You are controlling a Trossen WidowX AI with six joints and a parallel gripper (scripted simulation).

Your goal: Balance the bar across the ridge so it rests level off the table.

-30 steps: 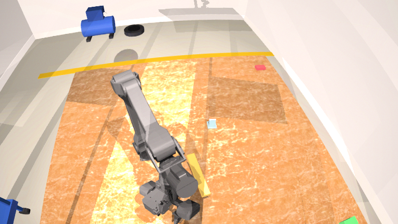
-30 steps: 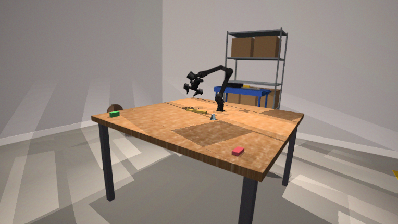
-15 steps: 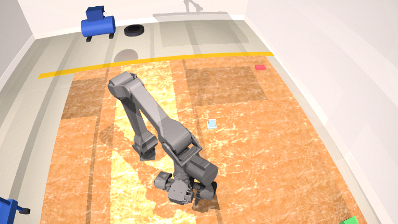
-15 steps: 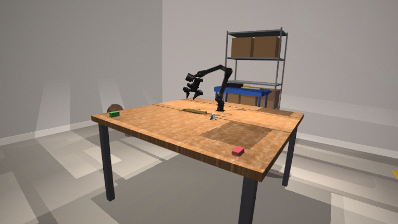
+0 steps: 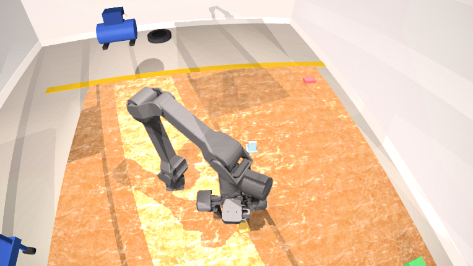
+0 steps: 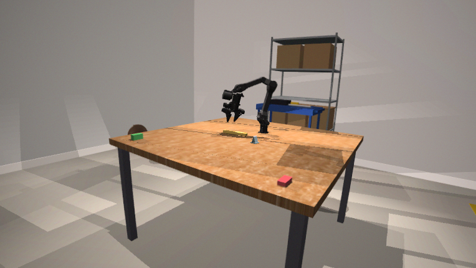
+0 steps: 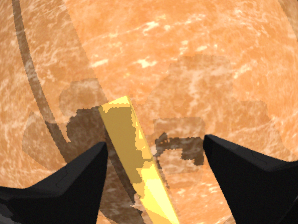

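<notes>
Now: the bar 7 cm below my gripper tip, 6 cm to the left of it and 2 cm ahead of it. Also, from my gripper tip: green block (57 cm ahead, 31 cm to the right, 6 cm below); then pink block (69 cm to the left, 57 cm ahead, 7 cm below).
</notes>
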